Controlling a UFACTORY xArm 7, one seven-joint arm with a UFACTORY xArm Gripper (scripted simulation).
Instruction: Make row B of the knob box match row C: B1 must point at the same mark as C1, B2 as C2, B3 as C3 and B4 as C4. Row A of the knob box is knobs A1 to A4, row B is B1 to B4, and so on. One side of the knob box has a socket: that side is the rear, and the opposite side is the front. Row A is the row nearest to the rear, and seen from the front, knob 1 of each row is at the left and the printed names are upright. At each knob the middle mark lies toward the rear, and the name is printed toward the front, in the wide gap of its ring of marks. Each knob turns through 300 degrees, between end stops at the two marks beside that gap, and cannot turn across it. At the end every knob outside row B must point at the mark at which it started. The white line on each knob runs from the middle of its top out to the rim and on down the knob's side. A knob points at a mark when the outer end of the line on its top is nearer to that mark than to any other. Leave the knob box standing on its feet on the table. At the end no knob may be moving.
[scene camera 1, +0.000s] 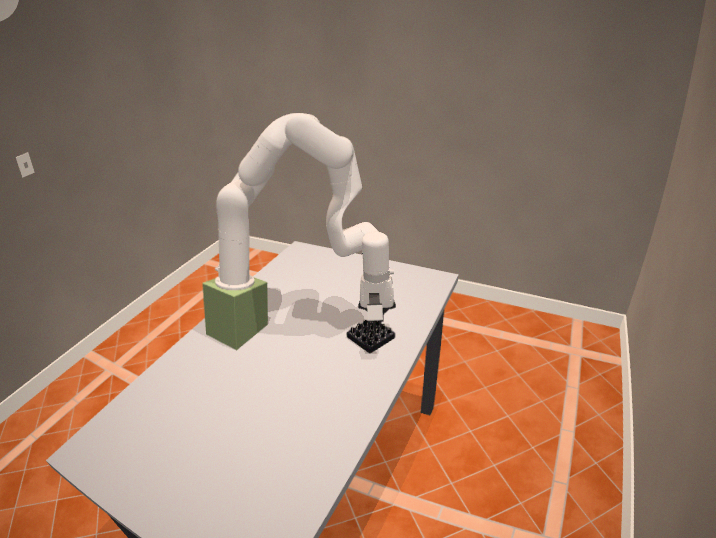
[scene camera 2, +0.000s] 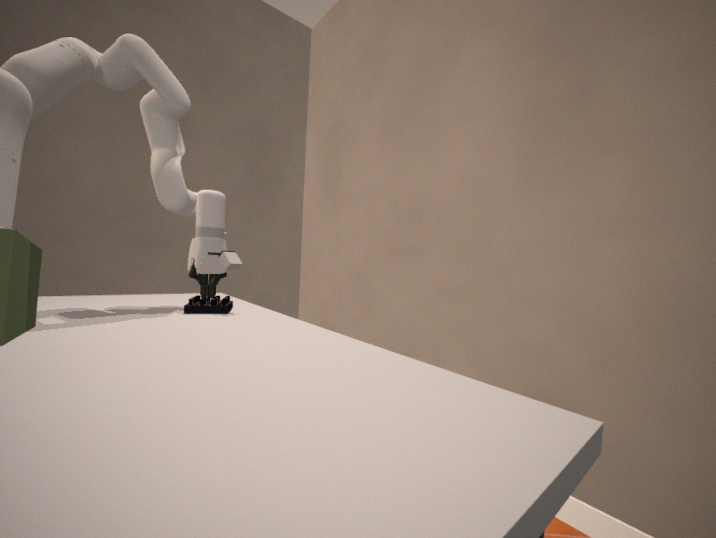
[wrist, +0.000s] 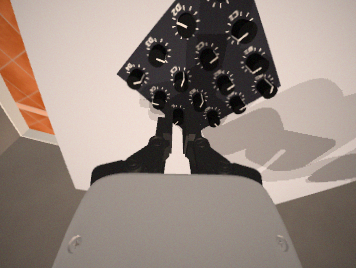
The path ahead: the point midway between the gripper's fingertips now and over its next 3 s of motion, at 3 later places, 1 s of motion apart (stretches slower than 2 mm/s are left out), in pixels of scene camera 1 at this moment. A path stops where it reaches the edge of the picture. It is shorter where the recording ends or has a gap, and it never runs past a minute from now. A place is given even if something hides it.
My gripper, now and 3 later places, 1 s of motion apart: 377, 323; 377, 314; 376, 311; 377, 308
